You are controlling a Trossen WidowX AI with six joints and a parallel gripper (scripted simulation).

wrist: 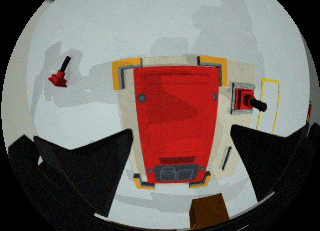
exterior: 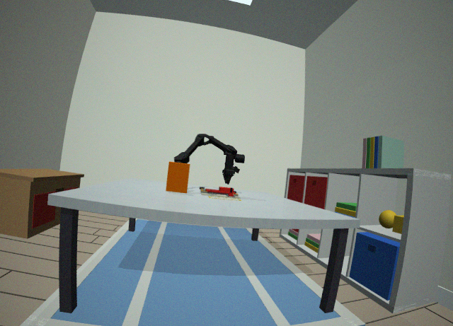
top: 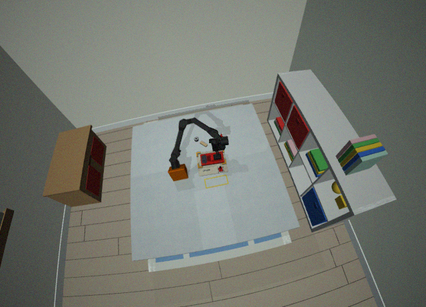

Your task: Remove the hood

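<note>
My gripper tip is now 40 mm above the hood. Round my gripper tip: tan block 70 mm behind, 190 mm to the left, 70 mm below; dark ring 110 mm behind, 260 mm to the left, 70 mm below.
</note>
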